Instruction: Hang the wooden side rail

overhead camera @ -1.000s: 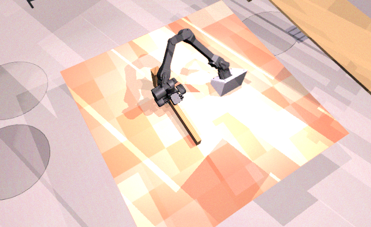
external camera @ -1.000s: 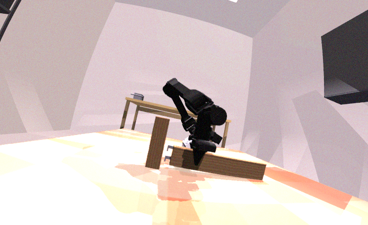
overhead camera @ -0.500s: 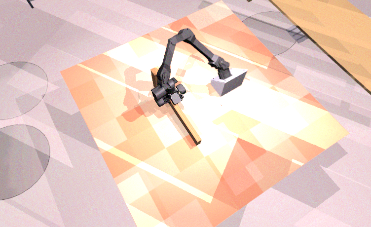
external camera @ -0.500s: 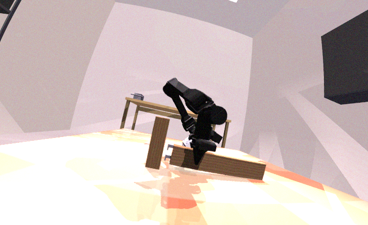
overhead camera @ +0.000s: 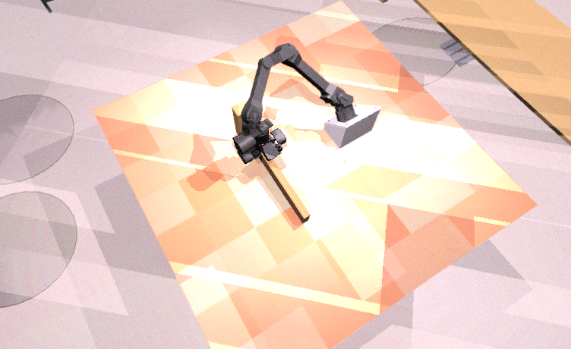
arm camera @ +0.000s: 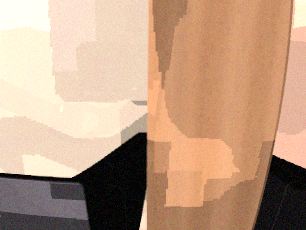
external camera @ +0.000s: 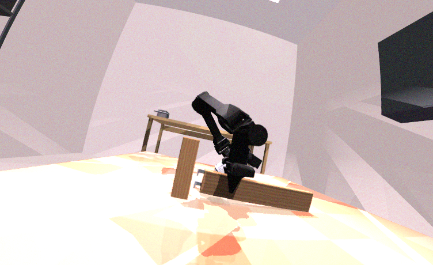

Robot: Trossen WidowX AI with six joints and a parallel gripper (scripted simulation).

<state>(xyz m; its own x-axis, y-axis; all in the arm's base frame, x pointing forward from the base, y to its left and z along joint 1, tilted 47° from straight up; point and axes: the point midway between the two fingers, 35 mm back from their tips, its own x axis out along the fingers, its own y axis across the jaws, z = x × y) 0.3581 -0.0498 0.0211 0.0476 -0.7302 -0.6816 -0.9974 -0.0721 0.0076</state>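
Now: gripper tip 1 cm short of the headboard post, 15 cm to the left of it and 5 cm below it.
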